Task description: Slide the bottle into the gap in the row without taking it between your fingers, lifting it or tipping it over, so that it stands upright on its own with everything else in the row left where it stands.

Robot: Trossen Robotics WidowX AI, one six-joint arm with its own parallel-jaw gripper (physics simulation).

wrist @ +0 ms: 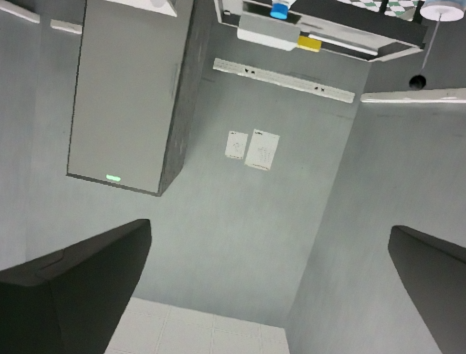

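A bottle's blue cap shows at the top edge of the wrist view, pointing down in the picture; the bottle's body is almost all cut off. Whether it is the bottle to be slid or one of the row cannot be told. The row and its gap do not show. My gripper is open, with its two dark fingers wide apart and no object between them. The cap is well above the fingertips in the picture, apart from them.
A light blue cylinder with a white rim is cut off at the top right, with a thin line down to a black ball. A tall grey cabinet stands at left. A long white rail and two white plates are on the grey wall.
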